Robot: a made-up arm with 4 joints. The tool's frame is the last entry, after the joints.
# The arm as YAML. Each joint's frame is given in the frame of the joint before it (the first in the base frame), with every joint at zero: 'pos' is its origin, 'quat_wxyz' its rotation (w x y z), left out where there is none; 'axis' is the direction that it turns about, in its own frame. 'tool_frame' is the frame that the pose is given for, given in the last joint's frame.
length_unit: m
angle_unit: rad
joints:
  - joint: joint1
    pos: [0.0, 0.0, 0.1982]
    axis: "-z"
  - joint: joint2
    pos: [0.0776, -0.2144, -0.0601]
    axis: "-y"
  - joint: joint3
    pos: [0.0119, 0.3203, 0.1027]
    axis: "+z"
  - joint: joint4
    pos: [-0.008, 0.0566, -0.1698]
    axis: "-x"
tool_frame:
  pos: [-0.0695, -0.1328, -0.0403]
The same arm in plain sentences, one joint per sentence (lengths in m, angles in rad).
The arm has four revolute joints in a row. What follows holds with every joint at zero, and every direction is one of the base frame's. The first joint lies 0.1982 m along +z from the base frame's origin and rotates about -z. The second joint lies 0.0776 m along +x and 0.2144 m along -y and 0.0601 m along -z from the first joint and rotates about -y. The third joint lies 0.0119 m along +x and 0.3203 m along +y and 0.1027 m along +z from the second joint and rotates about +z. The fourth joint lies 0.008 m along -x and 0.0566 m along +y and 0.1698 m along -z from the third joint and rotates about -x. The tool frame, which is the frame that the pose is given for, lies 0.0695 m along -x and 0.1328 m along -y and 0.0403 m along -z from the fourth joint; its axes are parallel to the base frame's.
